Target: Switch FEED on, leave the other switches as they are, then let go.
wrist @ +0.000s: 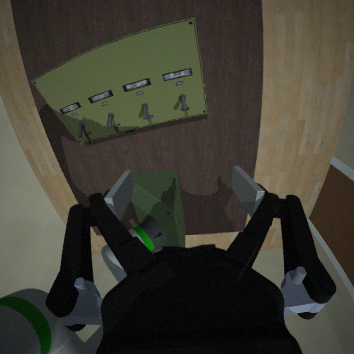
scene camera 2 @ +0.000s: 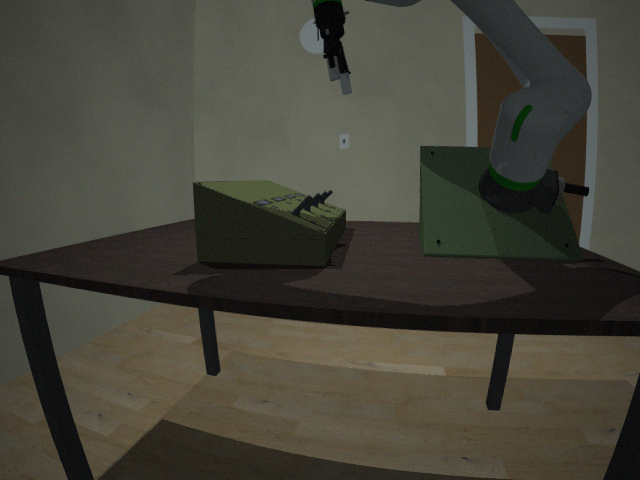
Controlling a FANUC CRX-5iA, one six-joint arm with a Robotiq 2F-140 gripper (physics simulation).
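Pixels of known places: gripper, between the fingertips: (wrist: 182, 178) (scene camera 2: 341, 87); arm's base, origin of its link: (wrist: 156, 229) (scene camera 2: 508, 189).
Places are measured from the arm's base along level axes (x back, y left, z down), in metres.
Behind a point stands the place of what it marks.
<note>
The olive switch console (scene camera 2: 258, 232) @[x -0.479, y 0.338, z 0.079 m] (wrist: 125, 55) @[x -0.641, y 0.056, z -0.003 m] stands on the table with a sloping top. Four dark levers stand in a row near its low edge. The FEED lever (scene camera 2: 302, 205) @[x -0.424, y 0.258, z 0.034 m] (wrist: 82, 130) @[x -0.426, y 0.246, z 0.031 m] is at the left end in the wrist view and nearest the camera in the scene view. VENT (wrist: 110, 120) @[x -0.457, y 0.132, z 0.030 m], PUMP (wrist: 145, 111) @[x -0.484, y 0.015, z 0.028 m] and BRAKE (wrist: 183, 102) @[x -0.512, y -0.098, z 0.027 m] follow to the right. The levers lean alike toward the low edge; the labels are blurred. My gripper (scene camera 2: 339, 79) @[x -0.459, y -0.101, z -0.299 m] (wrist: 182, 178) @[x -0.459, y -0.101, z -0.299 m] is open and empty, high above the console's low-edge side, touching nothing.
A green wedge-shaped block (scene camera 2: 454, 217) @[x -0.131, y 0.085, z 0.065 m] (wrist: 170, 200) @[x -0.225, y -0.068, z -0.067 m] stands on the dark table (scene camera 2: 382, 279) @[x -0.240, y 0.357, z 0.141 m] (wrist: 232, 75) @[x -0.602, y -0.262, z 0.141 m], to the right of the console in the scene view. Part of my grey arm (scene camera 2: 537, 103) @[x 0.025, y 0.184, z -0.168 m] hangs in front of this block. A wall and a door (scene camera 2: 571, 103) are behind.
</note>
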